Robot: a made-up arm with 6 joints. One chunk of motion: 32 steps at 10 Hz.
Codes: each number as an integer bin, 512 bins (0 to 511) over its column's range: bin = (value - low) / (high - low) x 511, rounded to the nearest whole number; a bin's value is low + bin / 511 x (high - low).
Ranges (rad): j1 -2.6..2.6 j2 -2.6..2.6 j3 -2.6..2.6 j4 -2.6..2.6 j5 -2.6..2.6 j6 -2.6..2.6
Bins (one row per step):
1: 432 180 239 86 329 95
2: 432 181 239 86 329 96
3: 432 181 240 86 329 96
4: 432 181 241 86 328 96
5: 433 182 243 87 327 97
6: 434 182 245 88 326 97
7: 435 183 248 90 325 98
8: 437 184 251 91 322 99
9: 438 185 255 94 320 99
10: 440 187 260 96 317 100
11: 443 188 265 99 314 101
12: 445 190 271 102 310 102
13: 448 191 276 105 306 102
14: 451 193 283 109 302 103
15: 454 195 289 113 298 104
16: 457 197 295 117 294 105
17: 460 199 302 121 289 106
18: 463 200 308 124 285 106
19: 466 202 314 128 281 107
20: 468 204 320 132 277 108
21: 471 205 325 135 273 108
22: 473 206 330 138 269 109
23: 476 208 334 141 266 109
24: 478 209 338 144 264 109
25: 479 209 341 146 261 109
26: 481 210 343 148 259 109
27: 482 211 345 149 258 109
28: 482 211 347 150 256 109
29: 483 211 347 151 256 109
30: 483 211 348 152 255 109
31: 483 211 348 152 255 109
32: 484 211 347 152 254 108
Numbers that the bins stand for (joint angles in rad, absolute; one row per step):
1: 1.7961 -0.7683 -0.1679 -1.7249 0.7479 -1.6333
2: 1.7961 -0.7581 -0.1679 -1.7249 0.7479 -1.6231
3: 1.7961 -0.7581 -0.1577 -1.7249 0.7479 -1.6231
4: 1.7961 -0.7581 -0.1476 -1.7249 0.7378 -1.6231
5: 1.8063 -0.7479 -0.1272 -1.7147 0.7276 -1.6129
6: 1.8164 -0.7479 -0.1068 -1.7045 0.7174 -1.6129
7: 1.8266 -0.7378 -0.0763 -1.6841 0.7072 -1.6027
8: 1.8470 -0.7276 -0.0458 -1.6740 0.6767 -1.5926
9: 1.8571 -0.7174 -0.0051 -1.6434 0.6564 -1.5926
10: 1.8775 -0.6971 0.0458 -1.6231 0.6258 -1.5824
11: 1.9080 -0.6869 0.0967 -1.5926 0.5953 -1.5722
12: 1.9284 -0.6665 0.1577 -1.5620 0.5546 -1.5620
13: 1.9589 -0.6564 0.2086 -1.5315 0.5139 -1.5620
14: 1.9894 -0.6360 0.2798 -1.4908 0.4732 -1.5519
15: 2.0200 -0.6157 0.3409 -1.4501 0.4325 -1.5417
16: 2.0505 -0.5953 0.4020 -1.4094 0.3918 -1.5315
17: 2.0810 -0.5750 0.4732 -1.3687 0.3409 -1.5213
18: 2.1115 -0.5648 0.5342 -1.3382 0.3002 -1.5213
19: 2.1421 -0.5444 0.5953 -1.2975 0.2595 -1.5112
20: 2.1624 -0.5241 0.6564 -1.2568 0.2188 -1.5010
21: 2.1930 -0.5139 0.7072 -1.2262 0.1781 -1.5010
22: 2.2133 -0.5037 0.7581 -1.1957 0.1374 -1.4908
23: 2.2438 -0.4834 0.7988 -1.1652 0.1068 -1.4908
24: 2.2642 -0.4732 0.8395 -1.1346 0.0865 -1.4908
25: 2.2744 -0.4732 0.8701 -1.1143 0.0560 -1.4908
26: 2.2947 -0.4630 0.8904 -1.0939 0.0356 -1.4908
27: 2.3049 -0.4528 0.9108 -1.0838 0.0254 -1.4908
28: 2.3049 -0.4528 0.9311 -1.0736 0.0051 -1.4908
29: 2.3151 -0.4528 0.9311 -1.0634 0.0051 -1.4908
30: 2.3151 -0.4528 0.9413 -1.0532 -0.0051 -1.4908
31: 2.3151 -0.4528 0.9413 -1.0532 -0.0051 -1.4908
32: 2.3252 -0.4528 0.9311 -1.0532 -0.0153 -1.5010

